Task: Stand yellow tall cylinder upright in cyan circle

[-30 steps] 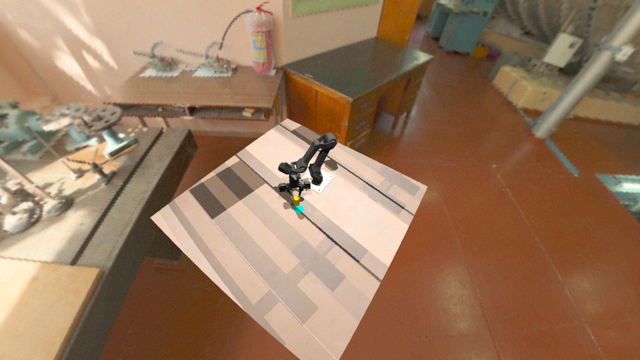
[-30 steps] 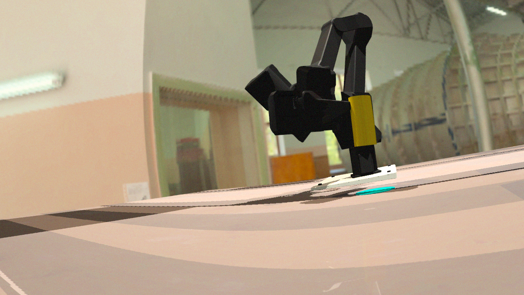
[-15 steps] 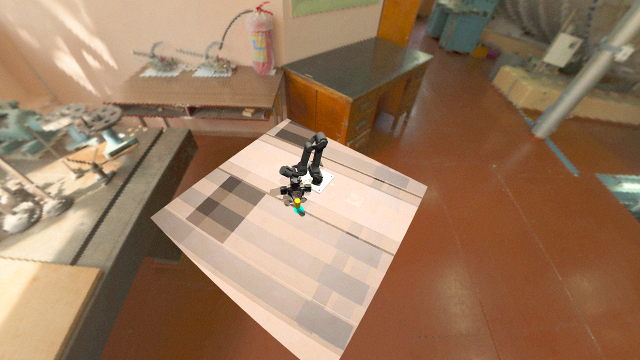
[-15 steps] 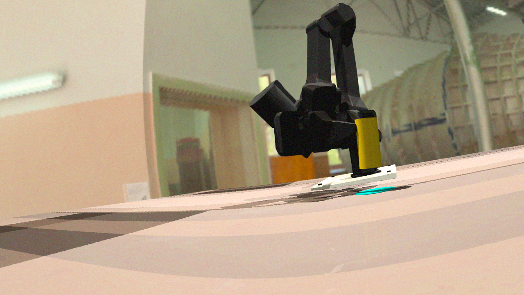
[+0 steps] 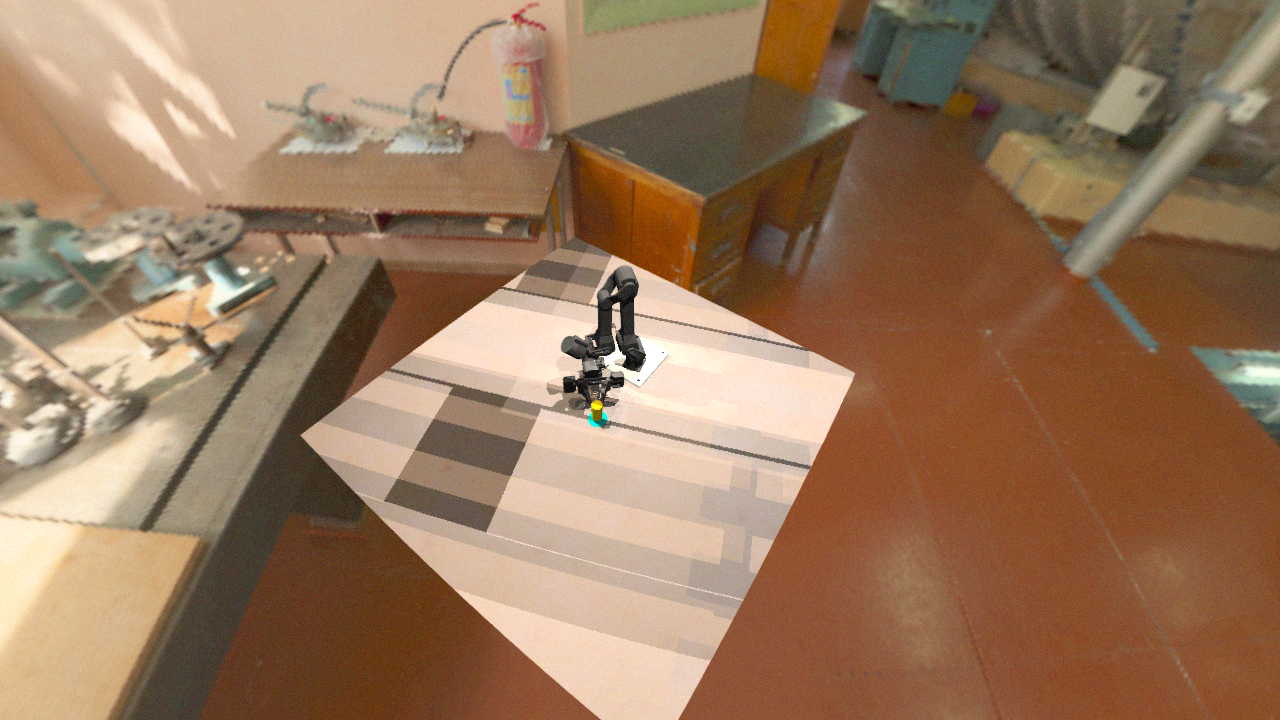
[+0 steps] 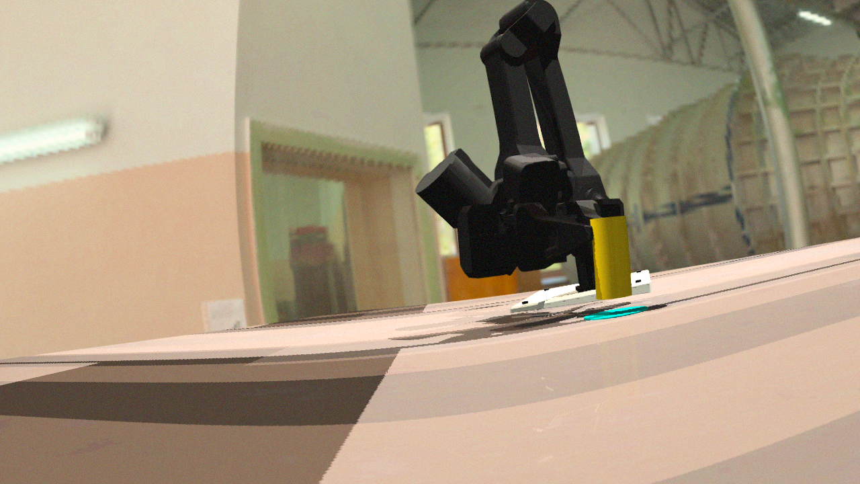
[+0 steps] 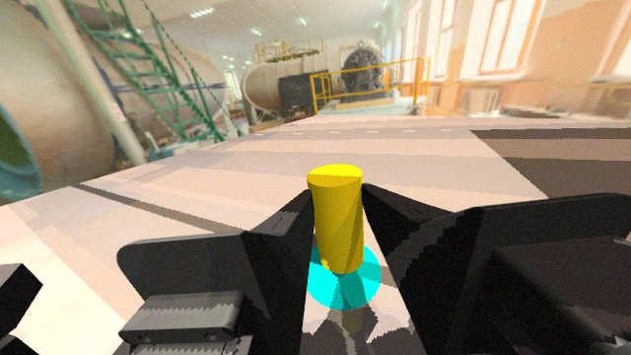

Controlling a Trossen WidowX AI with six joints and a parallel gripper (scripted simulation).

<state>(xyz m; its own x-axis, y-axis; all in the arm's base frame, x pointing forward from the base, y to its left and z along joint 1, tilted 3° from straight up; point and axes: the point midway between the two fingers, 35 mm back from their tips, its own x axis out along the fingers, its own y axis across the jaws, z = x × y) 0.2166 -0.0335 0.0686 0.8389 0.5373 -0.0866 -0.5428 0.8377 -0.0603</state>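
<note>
My gripper tip is 70 mm above the cyan circle. The rest, counted from my gripper tip: yellow cylinder: 20 mm below.
</note>
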